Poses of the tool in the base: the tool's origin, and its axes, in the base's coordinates. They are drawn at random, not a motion.
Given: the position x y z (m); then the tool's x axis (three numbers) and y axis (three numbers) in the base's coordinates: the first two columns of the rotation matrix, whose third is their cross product.
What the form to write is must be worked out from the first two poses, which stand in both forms.
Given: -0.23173, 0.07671, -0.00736, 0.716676, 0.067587, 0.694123, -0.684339, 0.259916, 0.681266
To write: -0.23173, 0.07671, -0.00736, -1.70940, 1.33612, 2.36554
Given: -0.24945, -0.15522, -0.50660, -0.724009, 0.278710, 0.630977, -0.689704, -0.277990, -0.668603
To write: -0.24945, -0.15522, -0.50660, -1.58270, 1.16637, -2.32725
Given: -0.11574, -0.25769, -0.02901, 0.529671, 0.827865, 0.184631, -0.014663, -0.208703, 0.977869
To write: -0.11574, -0.25769, -0.02901, -0.55060, 1.66936, 1.75741
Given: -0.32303, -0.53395, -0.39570, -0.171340, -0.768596, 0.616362, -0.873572, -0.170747, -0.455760
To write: -0.32303, -0.53395, -0.39570, -0.93445, 2.26812, -2.50489
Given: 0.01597, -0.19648, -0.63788, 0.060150, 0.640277, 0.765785, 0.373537, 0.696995, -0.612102
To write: 0.01597, -0.19648, -0.63788, 2.80599, 1.76934, -2.46727
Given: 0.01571, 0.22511, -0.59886, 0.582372, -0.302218, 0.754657, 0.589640, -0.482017, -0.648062
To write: 0.01571, 0.22511, -0.59886, 0.97330, 1.67349, -2.43204
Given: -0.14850, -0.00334, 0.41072, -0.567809, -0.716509, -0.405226, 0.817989, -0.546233, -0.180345
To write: -0.14850, -0.00334, 0.41072, -1.78003, 0.45955, -0.41873
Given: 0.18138, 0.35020, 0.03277, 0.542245, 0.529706, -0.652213, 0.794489, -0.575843, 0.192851
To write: 0.18138, 0.35020, 0.03277, -1.98451, 2.39366, 0.28750
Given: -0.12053, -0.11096, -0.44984, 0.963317, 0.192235, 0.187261, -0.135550, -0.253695, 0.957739
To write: -0.12053, -0.11096, -0.44984, -1.33117, 1.79090, 1.76388
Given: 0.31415, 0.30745, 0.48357, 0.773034, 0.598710, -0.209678, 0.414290, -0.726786, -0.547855
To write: 0.31415, 0.30745, 0.48357, 2.53036, 2.51473, -1.20527
